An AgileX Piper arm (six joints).
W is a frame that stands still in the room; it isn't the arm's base.
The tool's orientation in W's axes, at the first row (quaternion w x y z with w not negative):
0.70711 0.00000 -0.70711 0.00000
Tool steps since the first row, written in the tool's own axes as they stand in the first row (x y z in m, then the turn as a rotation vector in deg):
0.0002 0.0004 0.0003 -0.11 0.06 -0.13
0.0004 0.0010 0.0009 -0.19 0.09 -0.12
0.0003 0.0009 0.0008 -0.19 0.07 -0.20
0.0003 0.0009 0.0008 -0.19 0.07 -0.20
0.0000 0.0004 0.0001 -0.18 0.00 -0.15
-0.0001 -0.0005 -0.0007 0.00 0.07 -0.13
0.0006 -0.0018 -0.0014 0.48 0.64 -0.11
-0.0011 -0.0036 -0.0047 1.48 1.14 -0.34
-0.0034 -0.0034 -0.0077 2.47 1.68 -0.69
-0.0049 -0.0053 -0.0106 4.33 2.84 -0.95
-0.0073 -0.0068 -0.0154 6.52 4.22 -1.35
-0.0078 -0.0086 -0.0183 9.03 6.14 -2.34
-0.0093 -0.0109 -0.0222 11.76 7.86 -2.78
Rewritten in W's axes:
-0.0003 0.0004 0.0002 0.13 0.06 -0.11
-0.0009 0.0010 0.0004 0.12 0.09 -0.19
-0.0008 0.0009 0.0003 0.20 0.07 -0.19
-0.0008 0.0009 0.0003 0.20 0.07 -0.19
-0.0001 0.0004 0.0000 0.15 0.00 -0.18
0.0007 -0.0005 -0.0001 0.13 0.07 0.00
0.0014 -0.0018 0.0006 0.11 0.64 0.48
0.0047 -0.0036 -0.0011 0.34 1.14 1.48
0.0077 -0.0034 -0.0034 0.69 1.68 2.47
0.0106 -0.0053 -0.0049 0.95 2.84 4.33
0.0154 -0.0068 -0.0073 1.35 4.22 6.52
0.0183 -0.0086 -0.0078 2.34 6.14 9.03
0.0222 -0.0109 -0.0093 2.78 7.86 11.76

